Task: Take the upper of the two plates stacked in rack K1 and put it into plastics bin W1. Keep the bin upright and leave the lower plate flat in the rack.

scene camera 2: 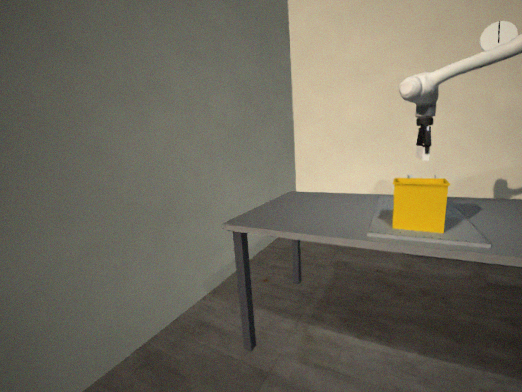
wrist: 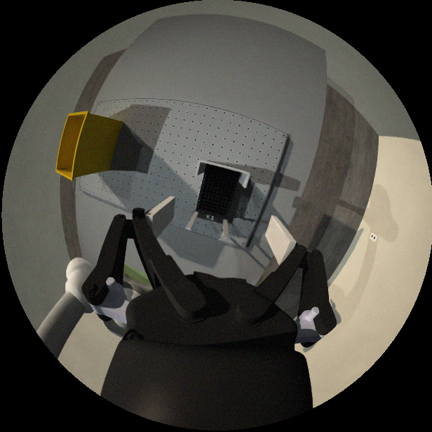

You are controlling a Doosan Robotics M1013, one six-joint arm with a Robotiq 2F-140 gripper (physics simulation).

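Places are measured from the arm's base along level axes (x back, y down, z right), in centimetres.
Pixels of known places: gripper, fingertip midpoint: (scene camera 2: 422,159).
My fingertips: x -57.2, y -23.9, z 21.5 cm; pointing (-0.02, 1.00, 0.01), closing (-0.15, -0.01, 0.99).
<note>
Behind a point stands the place of what it marks.
Rack K1 (wrist: 246,178) stands on the perforated board in the wrist view, with light corner walls and posts. A black gridded plate (wrist: 218,190) lies flat in it; the view from above does not show the two stacked plates apart. In scene camera 2 the rack is mostly hidden behind the bin. Yellow plastics bin W1 (scene camera 2: 420,206) @(z -28.4, x -60.7, y -10.2 cm) (wrist: 98,146) stands upright, open at the top, left of the rack in the wrist view. My gripper (scene camera 2: 423,153) @(z 21.5, x -57.2, y -23.9 cm) (wrist: 221,216) is open and empty, pointing down high above the board, with its light pads spread wide.
The grey perforated board (scene camera 2: 472,234) @(z -27.4, x -43.8, y -0.9 cm) (wrist: 190,120) lies on the grey table (scene camera 2: 300,215) @(z -17.6, x -111.9, y 0.4 cm) (wrist: 225,60) under rack and bin. A green object (wrist: 137,274) shows partly behind the left finger in the wrist view. Walls stand behind and left of the table in scene camera 2.
</note>
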